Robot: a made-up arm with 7 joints. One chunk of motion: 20 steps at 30 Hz.
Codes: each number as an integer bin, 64 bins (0 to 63) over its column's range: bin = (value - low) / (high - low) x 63, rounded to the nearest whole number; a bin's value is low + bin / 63 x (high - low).
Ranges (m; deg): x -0.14..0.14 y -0.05..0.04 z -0.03..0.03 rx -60..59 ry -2..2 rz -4..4
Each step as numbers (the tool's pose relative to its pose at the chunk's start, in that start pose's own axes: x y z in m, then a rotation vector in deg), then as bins.
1 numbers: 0.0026 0.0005 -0.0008 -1.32 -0.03 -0.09
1 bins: 32 35 31 31 31 31
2 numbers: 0.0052 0.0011 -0.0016 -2.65 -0.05 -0.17
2 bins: 33 36 30 30 31 30
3 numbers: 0.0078 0.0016 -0.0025 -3.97 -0.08 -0.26
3 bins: 33 36 29 30 30 29
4 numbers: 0.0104 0.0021 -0.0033 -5.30 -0.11 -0.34
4 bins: 34 36 28 29 30 29
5 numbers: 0.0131 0.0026 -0.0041 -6.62 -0.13 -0.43
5 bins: 34 37 27 28 29 28
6 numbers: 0.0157 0.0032 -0.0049 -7.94 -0.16 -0.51
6 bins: 35 37 26 28 29 27
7 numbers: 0.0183 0.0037 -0.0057 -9.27 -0.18 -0.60
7 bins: 36 38 26 27 29 27
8 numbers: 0.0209 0.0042 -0.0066 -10.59 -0.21 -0.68
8 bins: 36 38 25 26 28 26
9 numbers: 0.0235 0.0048 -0.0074 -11.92 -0.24 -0.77
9 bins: 37 38 24 25 28 25
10 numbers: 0.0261 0.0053 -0.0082 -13.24 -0.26 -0.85
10 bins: 37 39 23 25 27 25
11 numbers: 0.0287 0.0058 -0.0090 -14.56 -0.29 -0.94
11 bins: 38 39 22 24 27 24
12 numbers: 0.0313 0.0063 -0.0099 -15.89 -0.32 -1.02
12 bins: 39 39 21 23 26 23
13 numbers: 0.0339 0.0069 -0.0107 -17.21 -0.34 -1.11
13 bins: 39 40 20 23 26 23
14 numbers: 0.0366 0.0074 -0.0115 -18.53 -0.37 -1.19
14 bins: 40 40 19 22 26 22
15 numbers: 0.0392 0.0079 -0.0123 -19.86 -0.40 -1.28
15 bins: 40 41 19 21 25 21
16 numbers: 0.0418 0.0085 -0.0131 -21.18 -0.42 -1.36
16 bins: 41 41 18 21 25 21
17 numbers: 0.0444 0.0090 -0.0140 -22.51 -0.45 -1.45
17 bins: 41 41 17 20 24 20
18 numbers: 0.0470 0.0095 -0.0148 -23.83 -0.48 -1.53
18 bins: 42 42 16 19 24 19
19 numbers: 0.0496 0.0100 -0.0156 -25.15 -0.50 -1.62
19 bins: 43 42 15 18 24 19
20 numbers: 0.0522 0.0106 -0.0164 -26.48 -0.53 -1.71
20 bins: 43 42 14 18 23 18
